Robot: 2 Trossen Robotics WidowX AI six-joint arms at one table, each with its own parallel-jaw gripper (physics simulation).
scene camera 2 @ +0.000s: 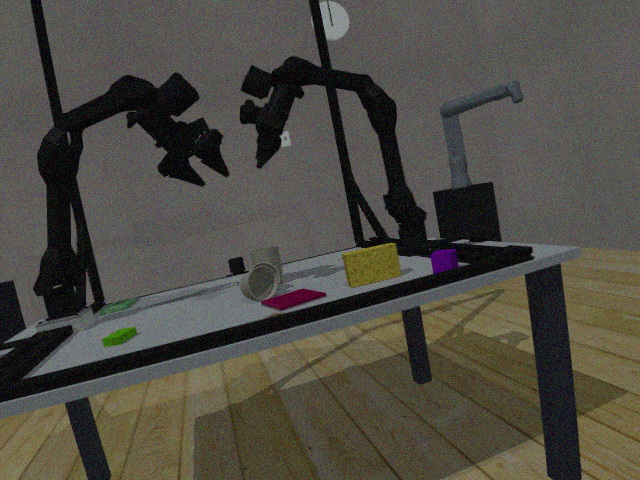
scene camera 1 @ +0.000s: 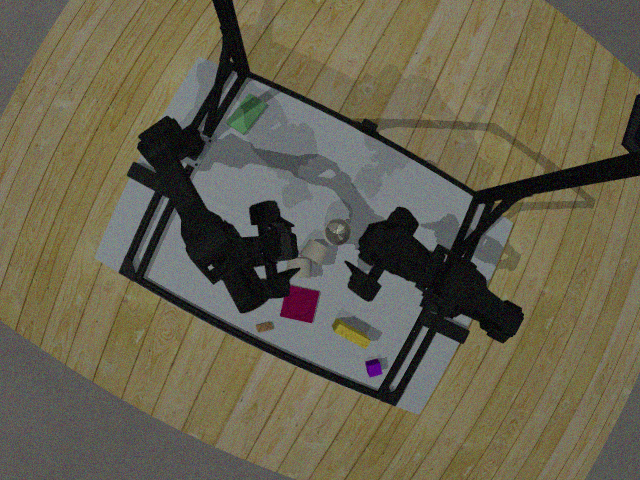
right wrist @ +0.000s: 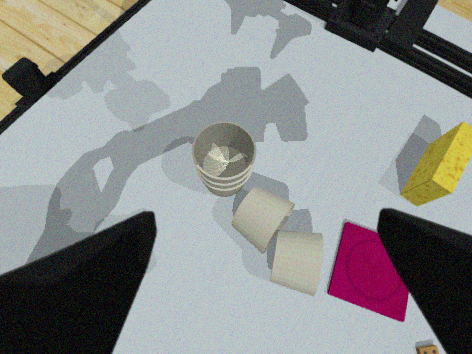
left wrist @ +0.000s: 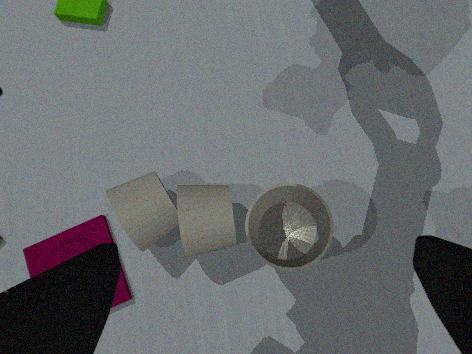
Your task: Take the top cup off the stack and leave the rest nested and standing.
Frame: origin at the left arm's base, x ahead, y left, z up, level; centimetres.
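Seen in the pictures: left gripper, fingertip midpoint: [scene camera 2: 258,164] [scene camera 1: 357,243] [left wrist: 266,253]; right gripper, fingertip midpoint: [scene camera 2: 215,180] [right wrist: 266,220] [left wrist: 81,28]; left arm's base, origin of the base link: [scene camera 2: 414,243] [right wrist: 363,14]; right arm's base, origin of the base link: [scene camera 2: 64,315] [scene camera 1: 192,147].
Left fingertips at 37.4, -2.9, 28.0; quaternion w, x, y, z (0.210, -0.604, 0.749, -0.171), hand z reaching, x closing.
Note:
Pixels of each thing's middle, then the offset from my left fingertips to it, as dx, dy, dz. "spot": a spot on its surface instead. Level surfaces: height alone.
- grey table, its level: dz -30.1
- flat magenta square, surface spot: [left wrist: 83,239] spot: +6.6, +20.4, -29.4
- yellow sponge, body centre: [right wrist: 439,165] [scene camera 2: 371,264] [scene camera 1: 350,333] -14.3, +23.5, -26.6
- purple cube, body centre: [scene camera 2: 444,261] [scene camera 1: 373,367] -26.5, +31.6, -28.1
- small brown block, body centre: [scene camera 1: 264,327] +10.0, +32.8, -29.7
- green slab, body centre: [scene camera 2: 119,306] [scene camera 1: 246,113] +42.2, -24.6, -29.6
- bright green block, body centre: [left wrist: 81,8] [scene camera 2: 120,336] +36.6, +17.2, -29.4
A stack of beige cups [scene camera 1: 338,231] [scene camera 2: 270,254] [left wrist: 289,226] [right wrist: 224,158] stands upright and nested near the middle of the grey table [scene camera 1: 413,190]. Two single beige cups lie on their sides right beside it, one [scene camera 1: 320,250] [left wrist: 206,218] [right wrist: 262,219] nearer the stack and one [scene camera 1: 304,267] [scene camera 2: 260,282] [left wrist: 141,209] [right wrist: 298,261] farther out. My left gripper [scene camera 1: 356,278] [scene camera 2: 263,154] is open and empty, high above the table, right of the cups in scene camera 1. My right gripper [scene camera 1: 290,248] [scene camera 2: 212,177] is open and empty, high up on their left.
A flat magenta square [scene camera 1: 300,304] [scene camera 2: 293,298] [left wrist: 83,239] [right wrist: 368,270] lies next to the fallen cups. A yellow sponge [scene camera 1: 351,333] [scene camera 2: 371,264], a purple cube [scene camera 1: 373,368] [scene camera 2: 444,260], a small brown block [scene camera 1: 265,326], a green slab [scene camera 1: 247,113] and a bright green block [scene camera 2: 119,336] [left wrist: 81,10] are spread about.

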